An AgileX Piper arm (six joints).
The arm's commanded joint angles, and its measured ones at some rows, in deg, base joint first. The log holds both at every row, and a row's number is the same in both.
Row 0, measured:
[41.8 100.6 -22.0 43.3 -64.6 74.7]
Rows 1 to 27, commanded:
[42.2 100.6 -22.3 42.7 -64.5 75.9]
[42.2 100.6 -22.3 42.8 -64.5 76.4]
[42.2 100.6 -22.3 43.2 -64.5 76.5]
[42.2 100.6 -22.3 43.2 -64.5 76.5]
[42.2 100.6 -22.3 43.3 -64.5 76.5]
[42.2 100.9 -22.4 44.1 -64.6 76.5]
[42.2 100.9 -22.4 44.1 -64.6 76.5]
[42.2 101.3 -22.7 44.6 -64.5 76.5]
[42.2 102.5 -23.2 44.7 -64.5 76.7]
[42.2 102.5 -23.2 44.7 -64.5 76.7]
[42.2 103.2 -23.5 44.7 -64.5 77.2]
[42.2 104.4 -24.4 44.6 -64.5 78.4]
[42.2 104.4 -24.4 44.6 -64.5 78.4]
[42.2 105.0 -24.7 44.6 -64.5 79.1]
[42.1 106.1 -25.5 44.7 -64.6 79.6]
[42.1 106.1 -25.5 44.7 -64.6 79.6]
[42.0 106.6 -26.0 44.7 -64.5 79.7]
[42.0 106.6 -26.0 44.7 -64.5 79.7]
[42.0 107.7 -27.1 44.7 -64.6 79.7]
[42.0 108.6 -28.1 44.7 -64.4 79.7]
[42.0 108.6 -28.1 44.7 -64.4 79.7]
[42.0 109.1 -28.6 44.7 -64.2 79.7]
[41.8 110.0 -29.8 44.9 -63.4 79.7]
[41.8 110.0 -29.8 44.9 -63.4 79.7]
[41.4 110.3 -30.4 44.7 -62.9 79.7]
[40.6 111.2 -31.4 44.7 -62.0 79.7]
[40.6 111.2 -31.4 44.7 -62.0 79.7]
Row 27, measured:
[41.6 110.4 -29.8 44.8 -63.3 79.2]
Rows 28 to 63, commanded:
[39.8 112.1 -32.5 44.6 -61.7 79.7]
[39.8 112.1 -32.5 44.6 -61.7 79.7]
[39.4 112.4 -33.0 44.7 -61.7 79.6]
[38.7 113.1 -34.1 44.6 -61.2 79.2]
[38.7 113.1 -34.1 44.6 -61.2 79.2]
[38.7 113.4 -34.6 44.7 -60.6 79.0]
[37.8 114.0 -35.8 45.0 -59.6 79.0]
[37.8 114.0 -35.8 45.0 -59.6 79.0]
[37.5 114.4 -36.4 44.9 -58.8 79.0]
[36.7 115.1 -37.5 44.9 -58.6 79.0]
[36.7 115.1 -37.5 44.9 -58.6 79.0]
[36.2 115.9 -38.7 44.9 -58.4 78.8]
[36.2 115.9 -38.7 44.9 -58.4 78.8]
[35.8 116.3 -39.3 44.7 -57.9 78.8]
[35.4 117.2 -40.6 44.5 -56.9 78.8]
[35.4 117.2 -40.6 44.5 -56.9 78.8]
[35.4 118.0 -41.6 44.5 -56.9 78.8]
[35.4 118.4 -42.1 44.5 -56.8 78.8]
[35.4 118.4 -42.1 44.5 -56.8 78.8]
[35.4 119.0 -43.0 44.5 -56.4 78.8]
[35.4 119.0 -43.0 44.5 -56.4 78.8]
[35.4 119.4 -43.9 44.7 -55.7 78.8]
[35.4 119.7 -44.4 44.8 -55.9 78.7]
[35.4 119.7 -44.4 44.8 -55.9 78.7]
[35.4 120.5 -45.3 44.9 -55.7 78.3]
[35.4 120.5 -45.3 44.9 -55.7 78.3]
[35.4 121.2 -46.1 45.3 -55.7 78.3]
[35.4 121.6 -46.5 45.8 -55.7 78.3]
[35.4 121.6 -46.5 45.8 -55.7 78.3]
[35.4 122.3 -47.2 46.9 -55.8 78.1]
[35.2 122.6 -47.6 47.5 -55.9 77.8]
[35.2 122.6 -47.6 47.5 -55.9 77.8]
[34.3 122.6 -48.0 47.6 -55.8 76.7]
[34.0 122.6 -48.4 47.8 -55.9 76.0]
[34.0 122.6 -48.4 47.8 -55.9 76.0]
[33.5 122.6 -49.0 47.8 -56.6 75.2]
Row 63, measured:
[34.4 122.7 -47.8 47.6 -55.7 77.5]
